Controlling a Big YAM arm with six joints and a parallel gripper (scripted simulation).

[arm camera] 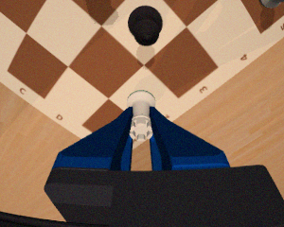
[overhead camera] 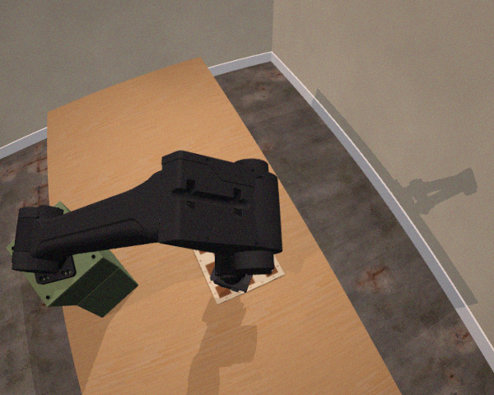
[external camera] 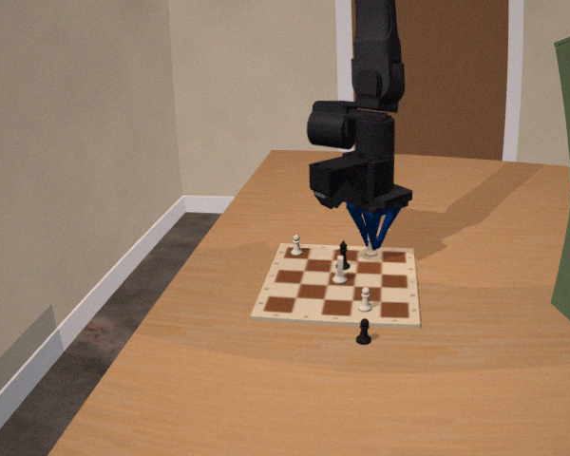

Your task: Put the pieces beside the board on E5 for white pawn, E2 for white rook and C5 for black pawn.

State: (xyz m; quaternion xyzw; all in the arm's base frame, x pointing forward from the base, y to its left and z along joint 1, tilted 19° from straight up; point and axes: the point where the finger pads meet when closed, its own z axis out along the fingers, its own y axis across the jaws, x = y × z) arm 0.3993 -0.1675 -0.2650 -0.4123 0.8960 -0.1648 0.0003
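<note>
The white rook is right at my hand. From my hand the other things lie so: tall black piece (4 cm to the left, 4 cm ahead); then tall white piece (8 cm to the left, 4 cm ahead, 1 cm below); then chessboard (8 cm to the left, 4 cm ahead, 3 cm below).
</note>
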